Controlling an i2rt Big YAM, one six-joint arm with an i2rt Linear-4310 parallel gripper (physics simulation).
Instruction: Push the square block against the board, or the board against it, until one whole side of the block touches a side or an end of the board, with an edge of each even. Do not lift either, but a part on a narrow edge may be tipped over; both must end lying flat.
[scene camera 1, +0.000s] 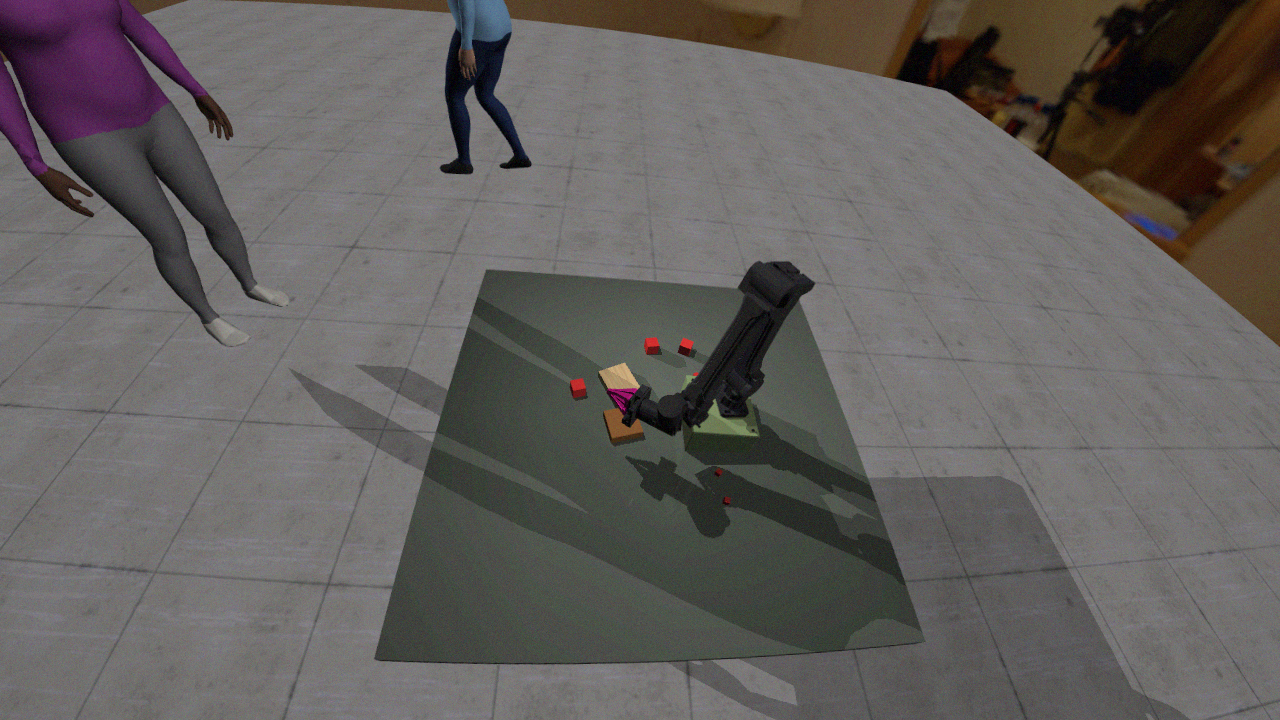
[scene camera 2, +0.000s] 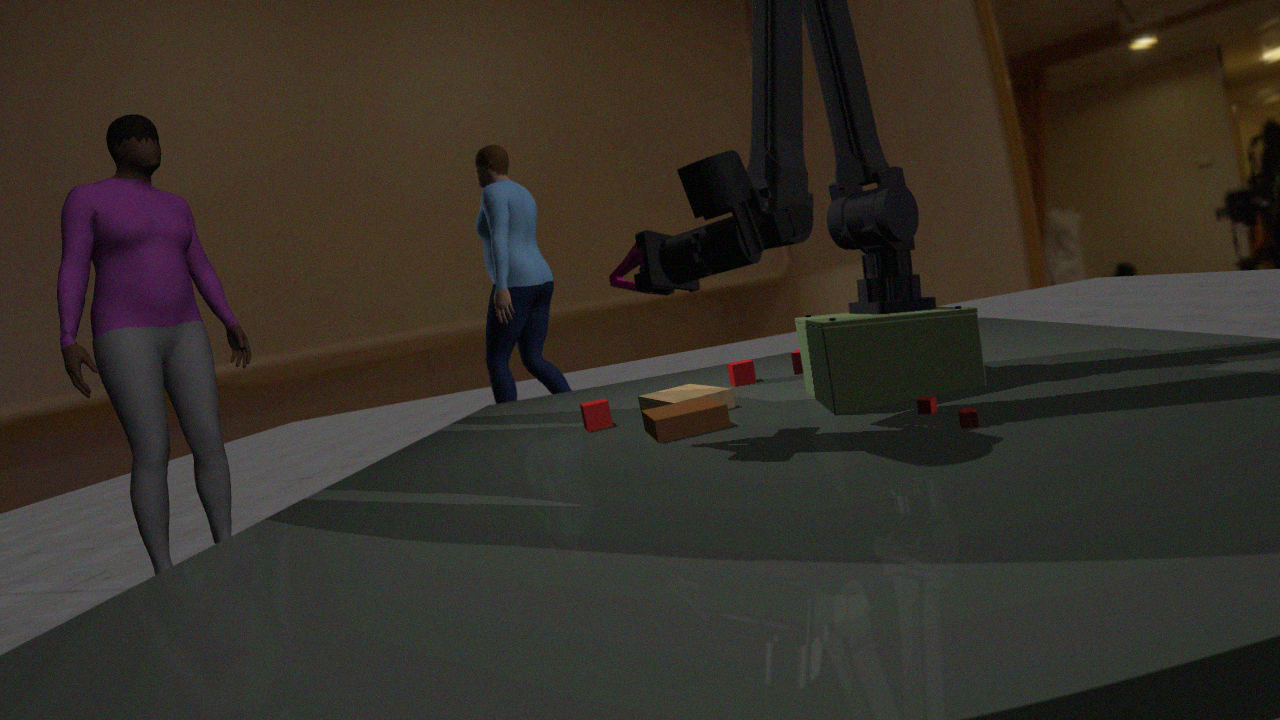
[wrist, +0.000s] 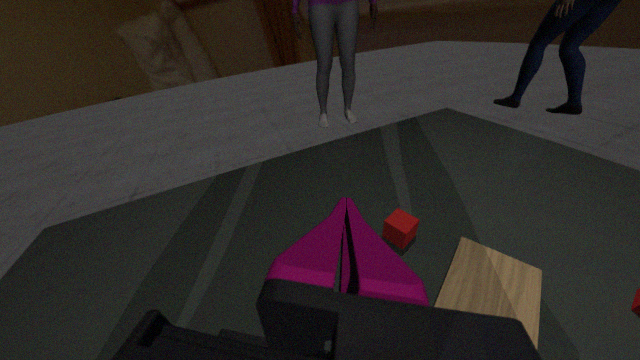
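Seen in the pictures: gripper, fingertip midpoint: (scene camera 1: 607, 390) (scene camera 2: 611, 281) (wrist: 345, 205); arm's base, origin of the base link: (scene camera 1: 729, 400) (scene camera 2: 890, 311).
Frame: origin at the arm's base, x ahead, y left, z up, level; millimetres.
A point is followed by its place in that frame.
Observation:
The square block (scene camera 1: 623, 428) {x 316, y 30, z -75 mm} (scene camera 2: 687, 420) {x 313, y 54, z -84 mm} is orange-brown and lies flat on the dark mat. The board (scene camera 1: 616, 375) {x 315, y -166, z -75 mm} (scene camera 2: 687, 394) {x 296, y -102, z -75 mm} (wrist: 492, 280) {x 309, y -154, z -75 mm} is pale wood and lies flat behind the block in both scene views. My gripper (scene camera 1: 611, 391) {x 375, y 22, z 107 mm} (scene camera 2: 612, 282) {x 375, y 22, z 107 mm} (wrist: 345, 205) {x 375, y 22, z 107 mm} has magenta fingers, shut and empty. It hangs well above the mat, over the block and board in scene camera 2. In scene camera 1 it covers the board's near end and the space between the two parts, so I cannot tell whether they touch. The block does not show in the wrist view.
A red cube (scene camera 1: 578, 389) {x 440, y -111, z -66 mm} (scene camera 2: 596, 414) {x 438, y -109, z -80 mm} (wrist: 400, 229) {x 428, y -113, z -64 mm} lies left of the board in the scene views. Two more red cubes lie behind, and two small ones near the green box (scene camera 1: 723, 439) {x 41, y 114, z -28 mm} (scene camera 2: 904, 360) {x 43, y 114, z -53 mm} under the arm. Two people stand beyond the mat.

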